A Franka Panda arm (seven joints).
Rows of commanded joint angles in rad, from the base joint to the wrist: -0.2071 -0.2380 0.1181 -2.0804 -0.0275 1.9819 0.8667; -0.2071 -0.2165 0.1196 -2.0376 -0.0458 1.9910 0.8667; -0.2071 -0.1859 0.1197 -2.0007 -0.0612 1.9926 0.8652; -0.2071 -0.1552 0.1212 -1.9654 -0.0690 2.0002 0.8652; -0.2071 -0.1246 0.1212 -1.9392 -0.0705 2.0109 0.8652; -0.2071 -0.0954 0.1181 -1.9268 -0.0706 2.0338 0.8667; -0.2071 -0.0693 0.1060 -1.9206 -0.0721 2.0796 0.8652; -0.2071 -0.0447 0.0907 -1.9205 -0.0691 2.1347 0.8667; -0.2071 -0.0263 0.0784 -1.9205 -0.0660 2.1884 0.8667; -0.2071 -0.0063 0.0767 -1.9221 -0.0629 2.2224 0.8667; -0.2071 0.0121 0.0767 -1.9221 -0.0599 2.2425 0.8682; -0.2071 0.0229 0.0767 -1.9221 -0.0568 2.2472 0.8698; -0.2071 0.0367 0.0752 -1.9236 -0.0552 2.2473 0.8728; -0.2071 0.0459 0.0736 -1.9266 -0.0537 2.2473 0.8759; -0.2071 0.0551 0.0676 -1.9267 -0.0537 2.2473 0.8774; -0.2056 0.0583 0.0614 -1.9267 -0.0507 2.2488 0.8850
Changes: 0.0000 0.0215 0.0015 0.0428 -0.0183 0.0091 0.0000; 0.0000 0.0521 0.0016 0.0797 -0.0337 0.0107 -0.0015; 0.0000 0.0828 0.0031 0.1150 -0.0415 0.0183 -0.0015; 0.0000 0.1134 0.0031 0.1412 -0.0430 0.0290 -0.0015; 0.0000 0.1426 0.0000 0.1536 -0.0431 0.0519 0.0000; 0.0000 0.1687 -0.0121 0.1598 -0.0446 0.0977 -0.0015; 0.0000 0.1933 -0.0274 0.1599 -0.0416 0.1528 0.0000; 0.0000 0.2117 -0.0397 0.1599 -0.0385 0.2065 0.0000; 0.0000 0.2317 -0.0414 0.1583 -0.0354 0.2405 0.0000; 0.0000 0.2501 -0.0414 0.1583 -0.0324 0.2606 0.0015; 0.0000 0.2609 -0.0414 0.1583 -0.0293 0.2653 0.0031; 0.0000 0.2747 -0.0429 0.1568 -0.0277 0.2654 0.0061; 0.0000 0.2839 -0.0445 0.1538 -0.0262 0.2654 0.0092; 0.0000 0.2931 -0.0505 0.1537 -0.0262 0.2654 0.0107; 0.0015 0.2963 -0.0567 0.1537 -0.0232 0.2669 0.0183
